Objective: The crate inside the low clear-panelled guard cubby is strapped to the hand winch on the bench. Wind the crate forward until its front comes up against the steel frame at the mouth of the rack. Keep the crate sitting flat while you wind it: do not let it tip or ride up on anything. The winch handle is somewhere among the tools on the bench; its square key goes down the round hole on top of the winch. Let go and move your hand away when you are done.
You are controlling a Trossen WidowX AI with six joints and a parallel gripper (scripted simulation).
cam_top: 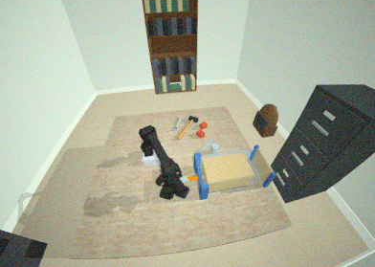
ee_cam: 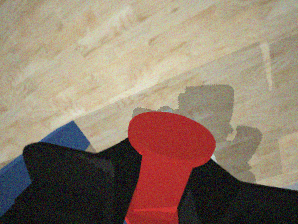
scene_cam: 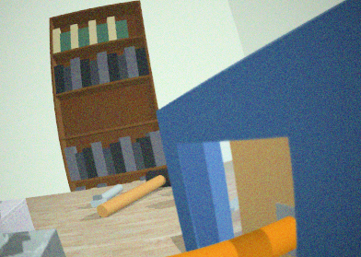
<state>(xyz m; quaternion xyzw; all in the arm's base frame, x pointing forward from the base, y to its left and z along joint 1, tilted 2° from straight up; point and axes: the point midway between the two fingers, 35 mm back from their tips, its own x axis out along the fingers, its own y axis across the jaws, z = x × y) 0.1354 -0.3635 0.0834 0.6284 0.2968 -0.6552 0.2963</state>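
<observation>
The winch handle is 4 cm to the left of my gripper tip, 1 cm below it and 1 cm ahead of it. Also, from my gripper tip: blue frame (18 cm ahead, 9 cm to the left); then red grip (2 cm above); then grey winch (9 cm to the left, 8 cm below, 1 cm ahead).
</observation>
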